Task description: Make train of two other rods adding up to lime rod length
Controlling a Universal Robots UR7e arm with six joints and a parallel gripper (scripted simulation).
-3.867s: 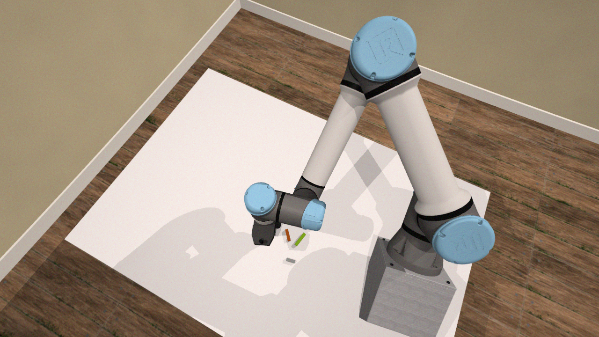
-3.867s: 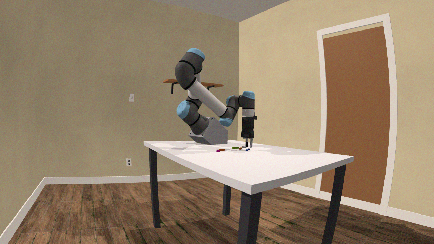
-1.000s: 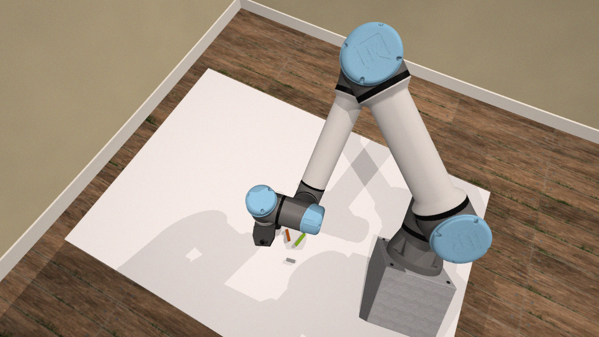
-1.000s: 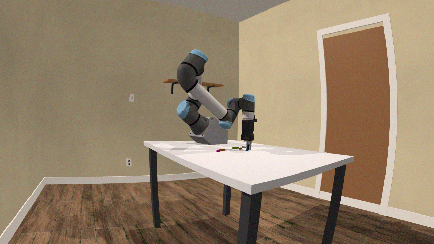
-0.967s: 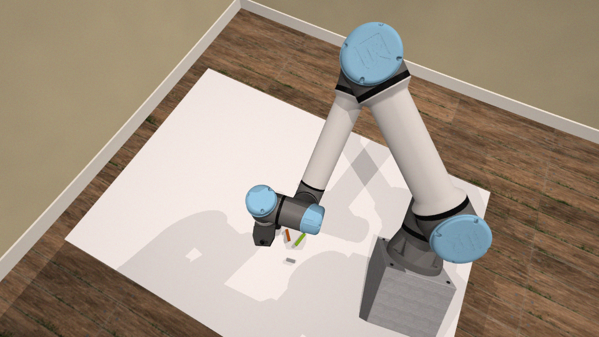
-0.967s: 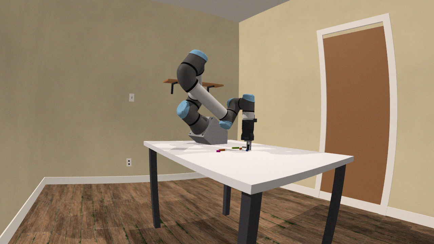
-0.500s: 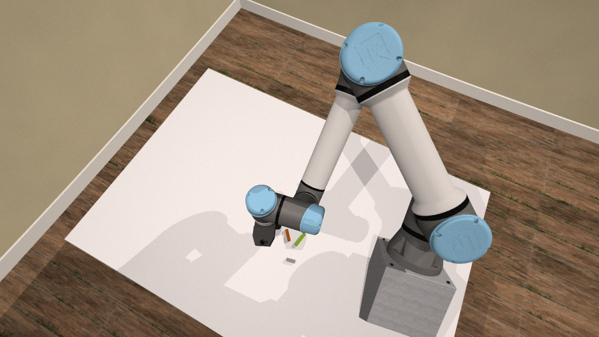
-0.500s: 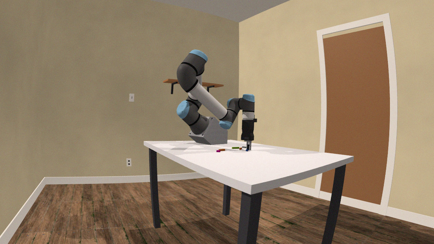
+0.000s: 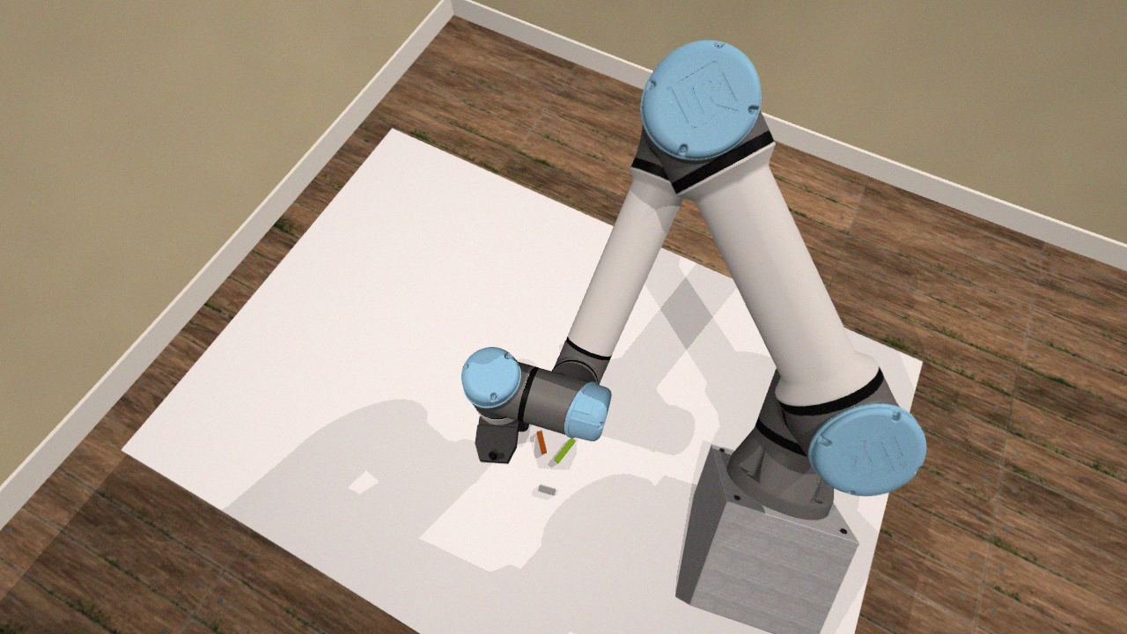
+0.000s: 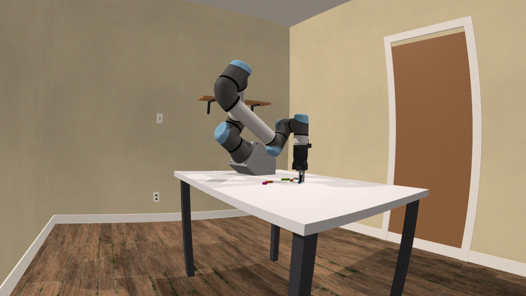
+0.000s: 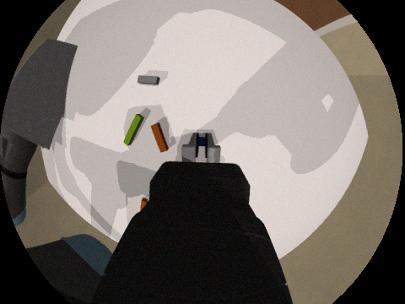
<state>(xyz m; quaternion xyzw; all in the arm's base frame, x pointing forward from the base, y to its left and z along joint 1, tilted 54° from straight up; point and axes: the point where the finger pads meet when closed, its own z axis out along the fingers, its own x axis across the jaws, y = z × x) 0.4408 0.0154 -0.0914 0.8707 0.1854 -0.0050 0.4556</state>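
Right now the magenta rod is 30 mm behind my hand, 220 mm to the right of it and 10 mm below it. Also, from my hand: lime rod: 100 mm behind, 20 mm to the right, 10 mm below; grey rod: 100 mm behind, 60 mm to the left, 10 mm below.
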